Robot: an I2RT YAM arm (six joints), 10 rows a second.
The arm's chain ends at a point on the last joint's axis. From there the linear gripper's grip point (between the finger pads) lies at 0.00 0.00 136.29 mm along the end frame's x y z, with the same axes.
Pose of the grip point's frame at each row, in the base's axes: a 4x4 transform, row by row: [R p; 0 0 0 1], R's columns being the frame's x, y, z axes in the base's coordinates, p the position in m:
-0.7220 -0.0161 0.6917 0.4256; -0.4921 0.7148 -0.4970 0.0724; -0.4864 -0.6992 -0.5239 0.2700; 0 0 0 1
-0.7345 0.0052 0.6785 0.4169; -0.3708 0.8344 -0.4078 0.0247; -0.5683 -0.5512 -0.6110 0.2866; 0 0 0 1
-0.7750 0.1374 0.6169 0.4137; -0.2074 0.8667 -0.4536 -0.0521; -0.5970 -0.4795 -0.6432 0.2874; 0 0 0 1
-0.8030 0.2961 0.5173 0.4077; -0.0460 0.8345 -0.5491 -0.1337; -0.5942 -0.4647 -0.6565 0.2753; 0 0 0 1
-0.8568 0.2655 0.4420 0.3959; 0.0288 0.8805 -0.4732 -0.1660; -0.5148 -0.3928 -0.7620 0.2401; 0 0 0 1
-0.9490 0.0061 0.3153 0.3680; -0.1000 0.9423 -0.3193 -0.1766; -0.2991 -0.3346 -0.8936 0.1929; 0 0 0 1
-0.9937 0.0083 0.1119 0.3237; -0.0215 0.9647 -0.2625 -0.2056; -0.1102 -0.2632 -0.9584 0.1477; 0 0 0 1
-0.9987 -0.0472 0.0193 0.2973; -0.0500 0.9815 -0.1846 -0.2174; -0.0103 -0.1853 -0.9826 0.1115; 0 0 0 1
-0.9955 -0.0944 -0.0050 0.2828; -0.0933 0.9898 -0.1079 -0.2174; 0.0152 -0.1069 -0.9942 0.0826; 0 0 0 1
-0.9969 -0.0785 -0.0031 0.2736; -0.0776 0.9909 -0.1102 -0.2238; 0.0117 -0.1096 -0.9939 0.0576; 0 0 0 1
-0.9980 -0.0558 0.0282 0.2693; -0.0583 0.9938 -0.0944 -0.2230; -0.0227 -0.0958 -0.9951 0.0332; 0 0 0 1
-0.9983 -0.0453 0.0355 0.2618; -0.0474 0.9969 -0.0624 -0.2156; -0.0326 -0.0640 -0.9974 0.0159; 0 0 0 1
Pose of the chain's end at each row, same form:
-0.7220 -0.0161 0.6917 0.3313; -0.4921 0.7148 -0.4970 0.1401; -0.4864 -0.6992 -0.5239 0.3414; 0 0 0 1
-0.7345 0.0052 0.6785 0.3244; -0.3708 0.8344 -0.4078 0.0803; -0.5683 -0.5512 -0.6110 0.3699; 0 0 0 1
-0.7750 0.1374 0.6169 0.3296; -0.2074 0.8667 -0.4536 0.0097; -0.5970 -0.4795 -0.6432 0.3751; 0 0 0 1
-0.8030 0.2961 0.5173 0.3372; -0.0460 0.8345 -0.5491 -0.0589; -0.5942 -0.4647 -0.6565 0.3648; 0 0 0 1
-0.8568 0.2655 0.4420 0.3357; 0.0288 0.8805 -0.4732 -0.1015; -0.5148 -0.3928 -0.7620 0.3440; 0 0 0 1
-0.9490 0.0061 0.3153 0.3250; -0.1000 0.9423 -0.3193 -0.1331; -0.2991 -0.3346 -0.8936 0.3147; 0 0 0 1
-0.9937 0.0083 0.1119 0.3084; -0.0215 0.9647 -0.2625 -0.1698; -0.1102 -0.2632 -0.9584 0.2783; 0 0 0 1
-0.9987 -0.0472 0.0193 0.2947; -0.0500 0.9815 -0.1846 -0.1922; -0.0103 -0.1853 -0.9826 0.2454; 0 0 0 1
-0.9955 -0.0944 -0.0050 0.2835; -0.0933 0.9898 -0.1079 -0.2027; 0.0152 -0.1069 -0.9942 0.2181; 0 0 0 1
-0.9969 -0.0785 -0.0031 0.2740; -0.0776 0.9909 -0.1102 -0.2088; 0.0117 -0.1096 -0.9939 0.1931; 0 0 0 1
-0.9980 -0.0558 0.0282 0.2655; -0.0583 0.9938 -0.0944 -0.2101; -0.0227 -0.0958 -0.9951 0.1688; 0 0 0 1
-0.9983 -0.0453 0.0355 0.2570; -0.0474 0.9969 -0.0624 -0.2071; -0.0326 -0.0640 -0.9974 0.1518; 0 0 0 1

